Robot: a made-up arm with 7 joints.
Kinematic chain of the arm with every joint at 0, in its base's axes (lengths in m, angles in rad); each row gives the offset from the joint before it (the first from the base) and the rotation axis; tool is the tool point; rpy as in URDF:
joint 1: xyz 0 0 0.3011 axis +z
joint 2: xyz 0 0 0 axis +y
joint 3: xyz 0 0 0.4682 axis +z
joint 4: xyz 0.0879 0 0 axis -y
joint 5: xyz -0.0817 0 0.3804 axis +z
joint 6: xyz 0 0 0 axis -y
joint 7: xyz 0.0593 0 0 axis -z
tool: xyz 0 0 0 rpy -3.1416 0 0
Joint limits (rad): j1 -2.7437..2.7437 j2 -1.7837..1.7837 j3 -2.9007..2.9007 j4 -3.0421..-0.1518 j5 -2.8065..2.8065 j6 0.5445..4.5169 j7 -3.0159..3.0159
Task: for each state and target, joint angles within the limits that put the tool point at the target. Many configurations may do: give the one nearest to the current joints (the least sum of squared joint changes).
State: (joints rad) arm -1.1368 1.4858 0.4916 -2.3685 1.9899 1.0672 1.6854
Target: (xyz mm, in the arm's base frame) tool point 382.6 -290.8 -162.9
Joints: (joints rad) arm -1.1669 1.5547 0.4186 -1.9166 2.0226 1.0677 1.6854
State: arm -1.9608 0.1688 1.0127 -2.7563 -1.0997 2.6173 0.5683
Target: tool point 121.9 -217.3 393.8
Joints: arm -2.1008 -0.0927 0.8223 -2.9999 -1.1301 2.6882 0.5683
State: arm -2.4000 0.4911 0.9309 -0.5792 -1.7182 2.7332 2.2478
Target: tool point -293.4 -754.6 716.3
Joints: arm -2.1768 0.9607 0.8701 -0.4839 -1.6154 2.2440 2.2478
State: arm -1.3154 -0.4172 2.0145 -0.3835 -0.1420 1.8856 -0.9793
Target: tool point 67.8 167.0 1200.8
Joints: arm -1.5257 -0.1424 1.9524 -0.2413 -0.1303 2.1038 -0.9793
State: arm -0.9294 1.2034 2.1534 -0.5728 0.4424 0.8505 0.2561
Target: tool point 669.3 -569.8 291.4
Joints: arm -1.0381 1.7585 1.9839 -0.6840 0.4069 0.7010 0.2561
